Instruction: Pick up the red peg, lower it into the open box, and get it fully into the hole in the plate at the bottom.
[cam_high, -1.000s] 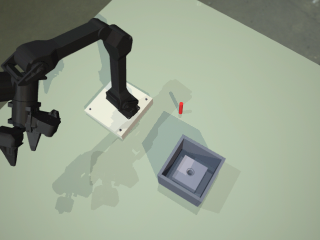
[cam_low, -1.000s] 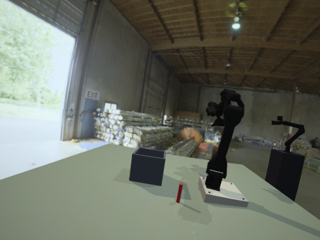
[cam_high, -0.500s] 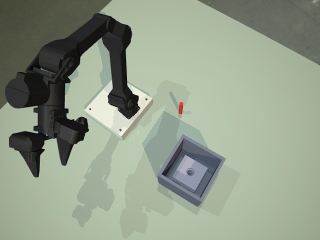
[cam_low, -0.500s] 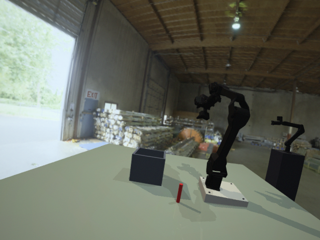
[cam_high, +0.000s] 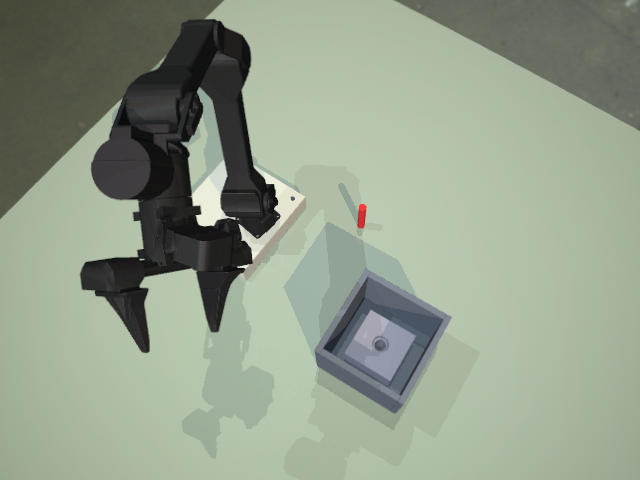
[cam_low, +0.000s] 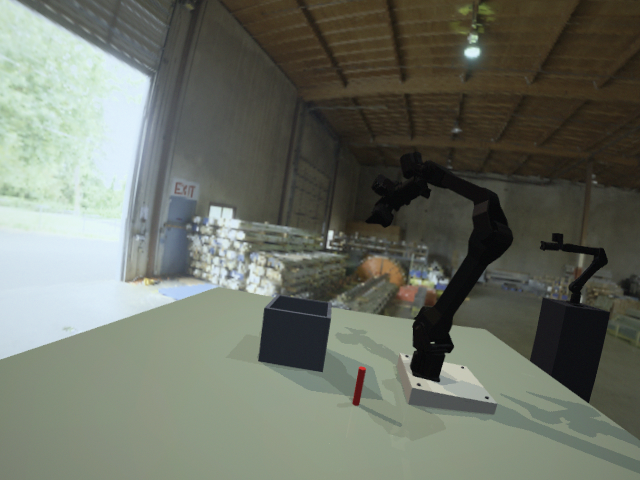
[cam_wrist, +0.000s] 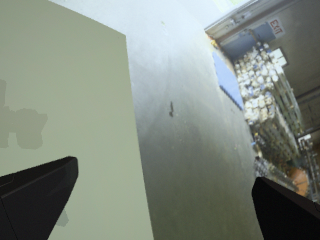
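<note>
The red peg is 39 cm to the left of my gripper tip, 38 cm below it and 6 cm behind it. From my gripper tip the other things lie so: plate (37 cm below, 22 cm to the left, 13 cm ahead).
</note>
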